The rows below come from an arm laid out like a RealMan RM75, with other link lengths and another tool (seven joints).
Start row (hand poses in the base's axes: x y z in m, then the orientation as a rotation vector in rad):
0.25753 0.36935 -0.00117 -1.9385 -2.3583 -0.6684
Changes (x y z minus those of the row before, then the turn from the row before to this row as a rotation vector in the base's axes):
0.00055 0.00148 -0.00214 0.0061 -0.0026 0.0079
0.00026 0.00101 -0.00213 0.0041 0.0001 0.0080
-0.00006 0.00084 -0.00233 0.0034 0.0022 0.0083
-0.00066 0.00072 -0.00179 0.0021 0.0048 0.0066
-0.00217 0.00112 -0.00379 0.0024 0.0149 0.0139
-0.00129 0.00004 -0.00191 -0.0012 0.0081 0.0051
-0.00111 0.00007 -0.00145 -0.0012 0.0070 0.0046
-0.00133 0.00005 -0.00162 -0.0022 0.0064 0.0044
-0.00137 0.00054 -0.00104 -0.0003 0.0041 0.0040
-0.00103 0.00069 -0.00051 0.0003 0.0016 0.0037
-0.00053 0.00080 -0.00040 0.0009 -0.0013 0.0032
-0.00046 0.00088 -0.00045 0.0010 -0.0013 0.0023
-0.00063 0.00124 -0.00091 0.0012 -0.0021 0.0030
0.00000 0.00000 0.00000 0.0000 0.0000 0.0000
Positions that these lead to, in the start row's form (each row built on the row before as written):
0.25808 0.37083 -0.00331 -1.9261 -2.3613 -0.6773
0.25834 0.37184 -0.00544 -1.9140 -2.3644 -0.6810
0.25828 0.37268 -0.00777 -1.9015 -2.3670 -0.6816
0.25762 0.37340 -0.00956 -1.8915 -2.3677 -0.6780
0.25545 0.37452 -0.01335 -1.8707 -2.3678 -0.6630
0.25416 0.37456 -0.01526 -1.8636 -2.3678 -0.6525
0.25305 0.37463 -0.01671 -1.8572 -2.3680 -0.6432
0.25172 0.37468 -0.01833 -1.8516 -2.3692 -0.6335
0.25035 0.37522 -0.01937 -1.8460 -2.3700 -0.6284
0.24932 0.37591 -0.01988 -1.8409 -2.3716 -0.6267
0.24879 0.37671 -0.02028 -1.8365 -2.3742 -0.6287
0.24833 0.37759 -0.02073 -1.8333 -2.3760 -0.6309
0.24770 0.37883 -0.02164 -1.8292 -2.3787 -0.6341
0.24770 0.37883 -0.02164 -1.8292 -2.3787 -0.6341

